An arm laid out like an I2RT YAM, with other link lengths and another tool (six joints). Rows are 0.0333 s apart.
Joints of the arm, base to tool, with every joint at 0 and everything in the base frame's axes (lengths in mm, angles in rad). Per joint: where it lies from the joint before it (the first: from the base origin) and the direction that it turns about. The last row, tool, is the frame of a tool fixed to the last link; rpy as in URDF.
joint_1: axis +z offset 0 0 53.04
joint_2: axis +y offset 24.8 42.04 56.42
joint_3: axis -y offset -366.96 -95.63 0
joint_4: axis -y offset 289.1 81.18 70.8
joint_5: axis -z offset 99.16 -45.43 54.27
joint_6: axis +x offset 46.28 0 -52.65
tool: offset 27 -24 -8 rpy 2.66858 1.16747 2.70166
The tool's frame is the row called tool.
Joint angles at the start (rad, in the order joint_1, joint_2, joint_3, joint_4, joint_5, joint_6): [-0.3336, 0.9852, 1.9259, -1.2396, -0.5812, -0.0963]
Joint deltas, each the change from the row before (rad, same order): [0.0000, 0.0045, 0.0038, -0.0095, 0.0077, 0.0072]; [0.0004, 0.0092, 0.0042, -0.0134, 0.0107, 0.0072]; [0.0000, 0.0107, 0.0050, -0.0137, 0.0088, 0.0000]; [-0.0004, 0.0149, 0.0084, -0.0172, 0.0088, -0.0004]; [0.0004, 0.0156, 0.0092, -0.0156, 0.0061, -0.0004]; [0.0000, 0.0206, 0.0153, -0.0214, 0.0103, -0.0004]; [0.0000, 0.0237, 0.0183, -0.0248, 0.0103, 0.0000]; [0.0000, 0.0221, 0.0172, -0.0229, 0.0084, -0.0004]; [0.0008, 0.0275, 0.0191, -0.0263, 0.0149, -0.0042]
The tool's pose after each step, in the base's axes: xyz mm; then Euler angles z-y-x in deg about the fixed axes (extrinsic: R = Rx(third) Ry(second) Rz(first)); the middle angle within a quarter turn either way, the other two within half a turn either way. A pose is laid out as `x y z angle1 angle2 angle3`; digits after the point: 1 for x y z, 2 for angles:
96.1 -32.0 634.4 163.20 49.85 -152.22
98.9 -33.7 632.5 164.93 49.13 -152.99
102.3 -35.6 630.7 166.33 48.35 -153.84
106.8 -37.9 628.9 167.85 47.36 -154.71
111.6 -40.0 627.6 168.99 46.37 -155.28
117.2 -42.8 626.4 170.59 45.21 -156.16
123.5 -45.8 625.1 172.23 43.85 -156.98
129.3 -48.5 623.8 173.60 42.56 -157.62
137.1 -52.3 621.9 175.33 40.96 -158.72

